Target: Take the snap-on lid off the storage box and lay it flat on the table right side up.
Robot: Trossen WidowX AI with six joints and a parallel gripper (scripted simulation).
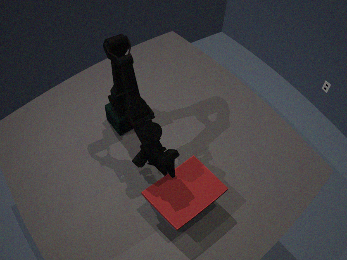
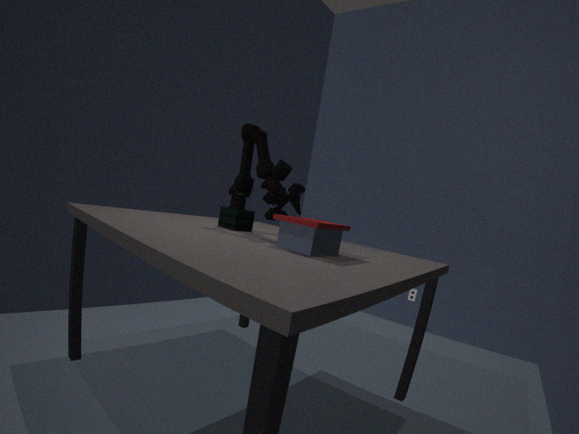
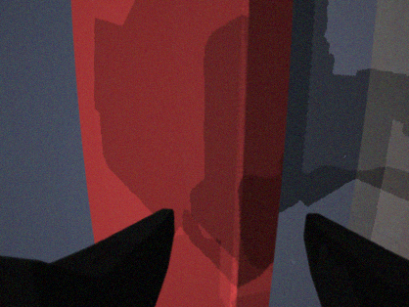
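My gripper tip is now 80 mm short of the red lid. Round my gripper tip: storage box: 80 mm ahead, 50 mm below.
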